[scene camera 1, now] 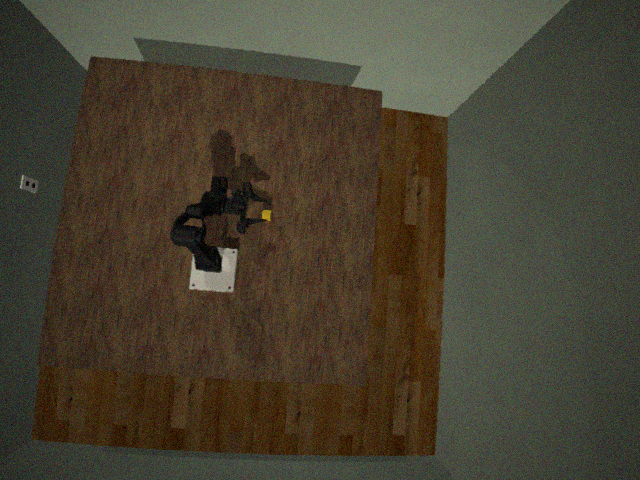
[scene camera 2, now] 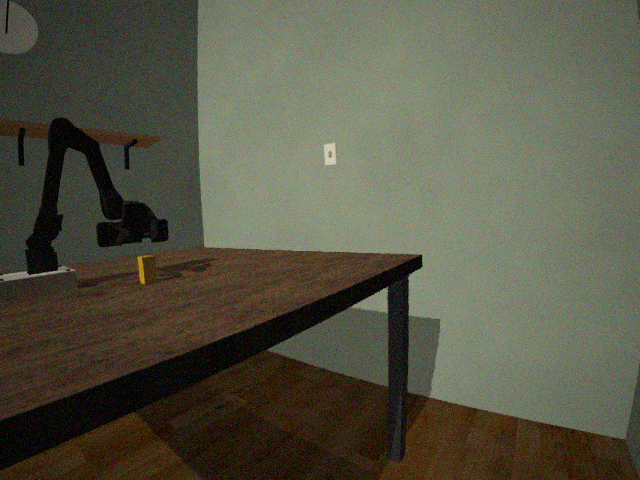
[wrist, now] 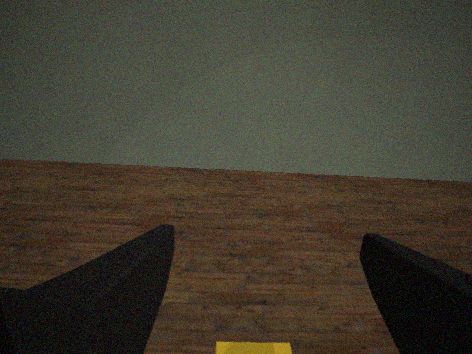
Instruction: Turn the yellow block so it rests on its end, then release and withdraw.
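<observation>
The yellow block (scene camera 1: pixel 266 215) (scene camera 2: pixel 147 269) (wrist: pixel 253 348) stands upright on its end on the table. In the wrist view its top shows at the bottom edge, and the rest of it is out of that view. My gripper (scene camera 1: pixel 262 208) (scene camera 2: pixel 134 235) (wrist: pixel 268 241) is open, with nothing between its fingers. In the second scene view it hangs above the level of the block's top, with a gap between them. In the first scene view, from overhead, one fingertip lies close beside the block's outline.
The arm's white base plate (scene camera 1: pixel 227 279) (scene camera 2: pixel 62 281) sits on the brown wooden table (scene camera 1: pixel 310 310) (scene camera 2: pixel 206 310). A wall shelf (scene camera 2: pixel 147 139) with dark brackets is behind the arm. The table's edge borders the wooden floor (scene camera 1: pixel 408 330).
</observation>
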